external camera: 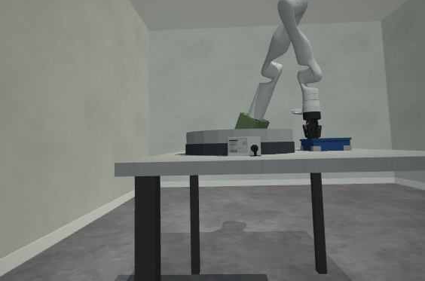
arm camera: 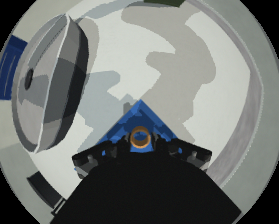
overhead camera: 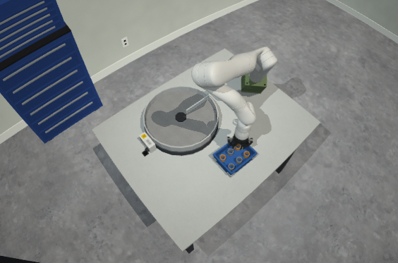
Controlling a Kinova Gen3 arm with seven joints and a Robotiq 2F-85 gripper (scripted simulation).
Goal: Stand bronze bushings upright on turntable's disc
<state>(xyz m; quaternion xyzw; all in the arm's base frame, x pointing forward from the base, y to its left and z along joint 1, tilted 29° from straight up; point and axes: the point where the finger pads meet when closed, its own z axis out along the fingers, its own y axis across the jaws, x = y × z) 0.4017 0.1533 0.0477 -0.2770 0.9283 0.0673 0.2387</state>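
Right now the blue crate is 50 mm ahead of my hand and 20 mm to the left of it. From my hand the other things lie so: grey turntable disc 350 mm to the right, 70 mm ahead, 20 mm above.
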